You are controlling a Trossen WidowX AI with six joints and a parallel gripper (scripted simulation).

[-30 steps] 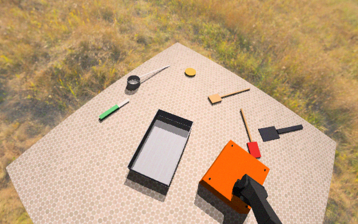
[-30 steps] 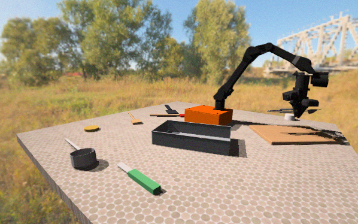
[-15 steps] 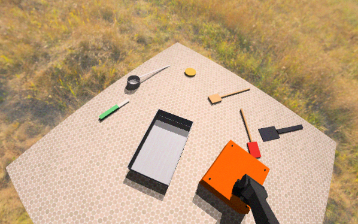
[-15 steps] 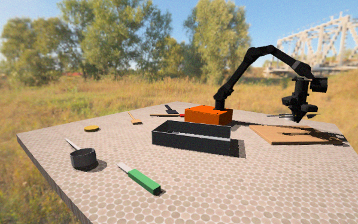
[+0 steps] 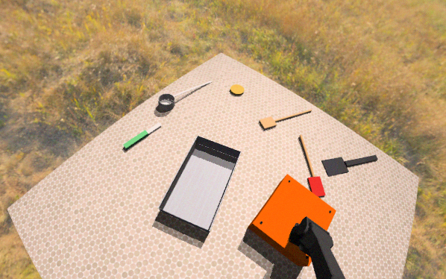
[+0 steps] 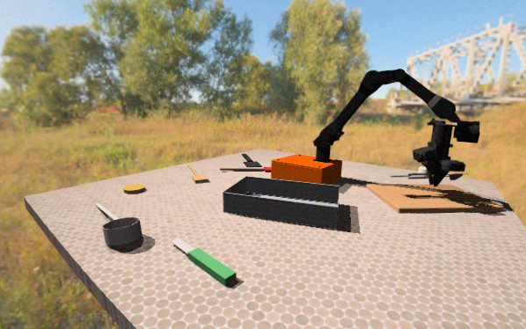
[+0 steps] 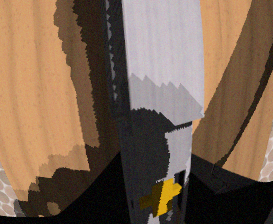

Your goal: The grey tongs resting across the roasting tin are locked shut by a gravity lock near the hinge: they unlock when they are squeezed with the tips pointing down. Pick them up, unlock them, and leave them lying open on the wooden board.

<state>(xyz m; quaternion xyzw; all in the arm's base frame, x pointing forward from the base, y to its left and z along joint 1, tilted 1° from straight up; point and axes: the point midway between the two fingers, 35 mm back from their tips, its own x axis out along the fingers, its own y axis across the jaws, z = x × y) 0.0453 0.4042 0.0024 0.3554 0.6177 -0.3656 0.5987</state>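
My gripper tip is now 40 mm above the wooden board and 10 mm to the left of it. Also, from my gripper tip: green-handled tool: 640 mm ahead, 460 mm to the right, 40 mm below; then white object: 360 mm behind, 30 mm below, 20 mm to the left; then roasting tin: 410 mm to the right, 320 mm ahead, 20 mm below.
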